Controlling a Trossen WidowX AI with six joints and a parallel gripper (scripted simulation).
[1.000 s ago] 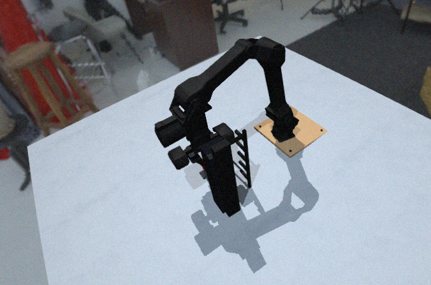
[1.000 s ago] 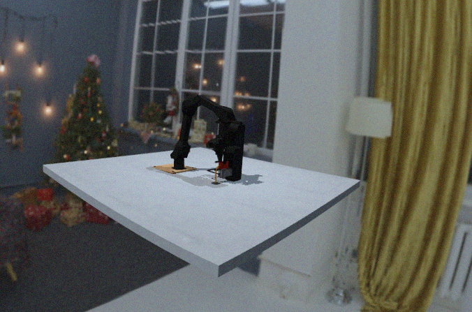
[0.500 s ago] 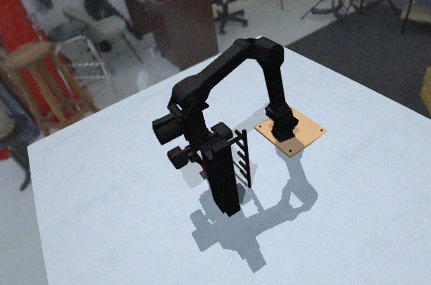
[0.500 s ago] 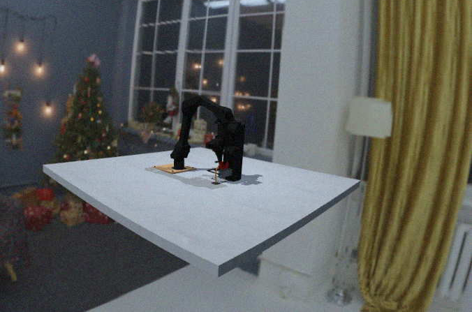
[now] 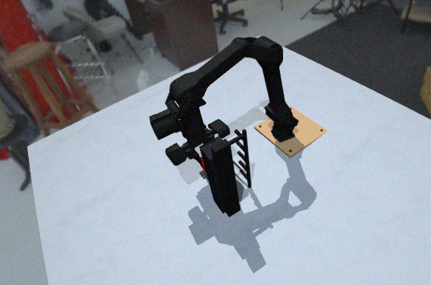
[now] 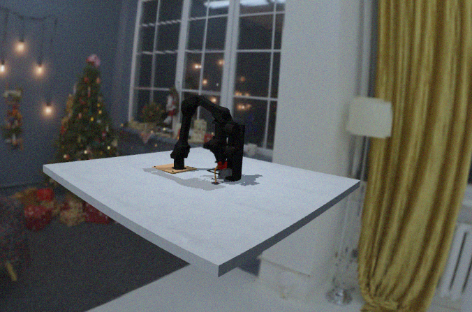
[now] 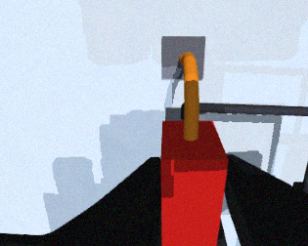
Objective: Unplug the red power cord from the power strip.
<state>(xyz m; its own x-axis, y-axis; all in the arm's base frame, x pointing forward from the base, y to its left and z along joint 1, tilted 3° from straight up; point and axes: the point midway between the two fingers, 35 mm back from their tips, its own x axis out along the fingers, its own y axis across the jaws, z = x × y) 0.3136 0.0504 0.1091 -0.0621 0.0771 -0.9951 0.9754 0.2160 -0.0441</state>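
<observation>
Now: gripper tip 10 mm past the red plug and 30 mm to the right of it.
</observation>
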